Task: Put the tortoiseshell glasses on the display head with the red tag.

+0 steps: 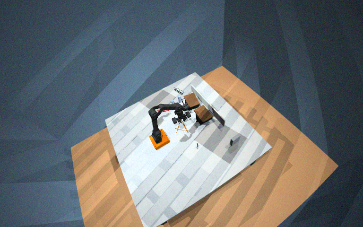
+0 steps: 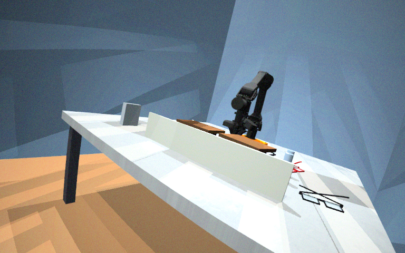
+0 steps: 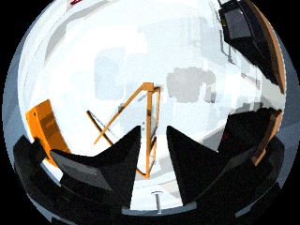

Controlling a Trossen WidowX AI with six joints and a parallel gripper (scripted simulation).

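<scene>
Right now the small peg is 290 mm to the right of my gripper tip, 20 mm below it and 10 mm behind it. The rest, counted from my gripper tip: grey box (450 mm to the right, 300 mm ahead, 10 mm above); then long white panel (330 mm ahead, 40 mm to the left, 10 mm above).
</scene>
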